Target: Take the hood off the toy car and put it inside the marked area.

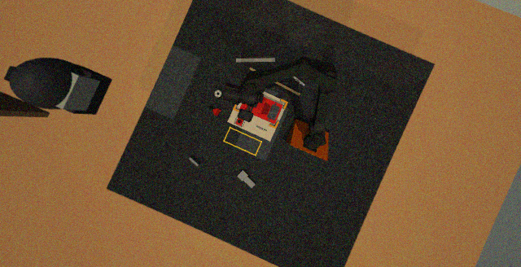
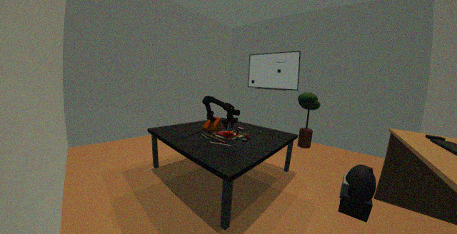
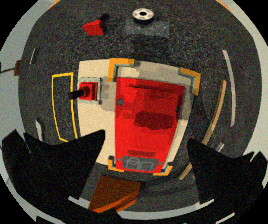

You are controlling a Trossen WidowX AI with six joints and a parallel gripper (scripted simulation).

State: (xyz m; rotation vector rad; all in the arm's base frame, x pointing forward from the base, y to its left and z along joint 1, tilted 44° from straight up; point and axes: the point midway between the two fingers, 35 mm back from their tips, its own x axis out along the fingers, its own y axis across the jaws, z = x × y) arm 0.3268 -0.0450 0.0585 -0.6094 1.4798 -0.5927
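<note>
Now: gripper tip 50 mm above the car hood. From my gripper tip the other things lie so: tan stick: 50 mm behind, 160 mm to the right, 80 mm below; grey strip: 90 mm ahead, 220 mm to the right, 90 mm below.
</note>
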